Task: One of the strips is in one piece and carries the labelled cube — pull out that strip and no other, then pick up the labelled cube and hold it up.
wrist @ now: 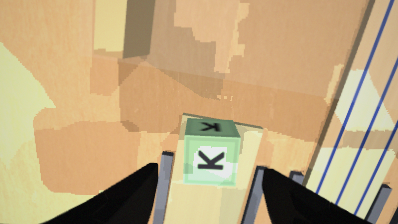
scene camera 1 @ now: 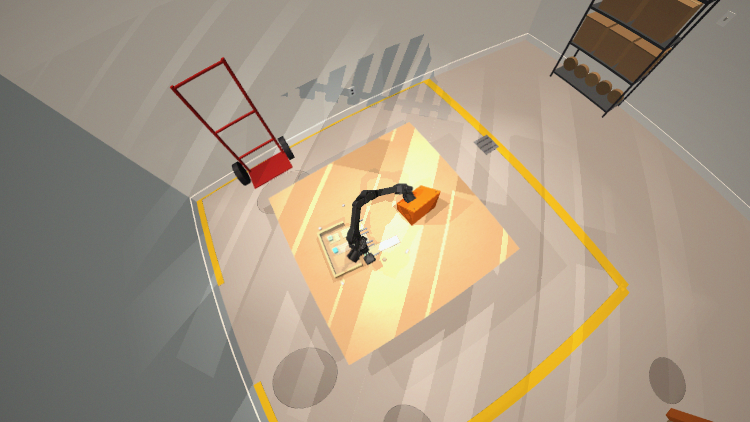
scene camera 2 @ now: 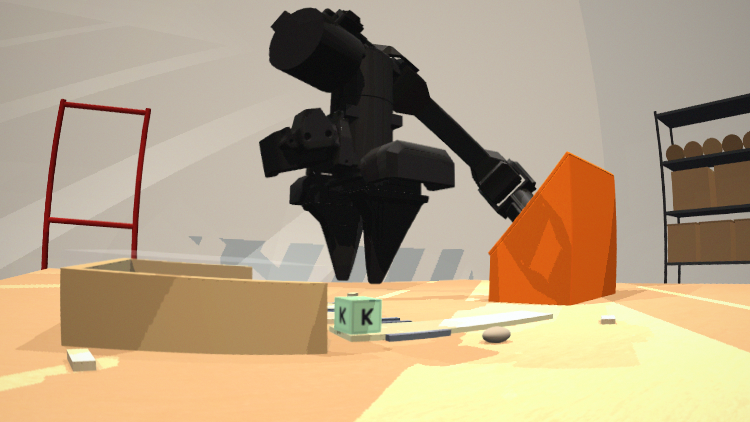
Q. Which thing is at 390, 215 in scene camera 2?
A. The gripper.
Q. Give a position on a labelled cube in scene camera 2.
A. At 358, 315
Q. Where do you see a long pale strip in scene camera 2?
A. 483, 322
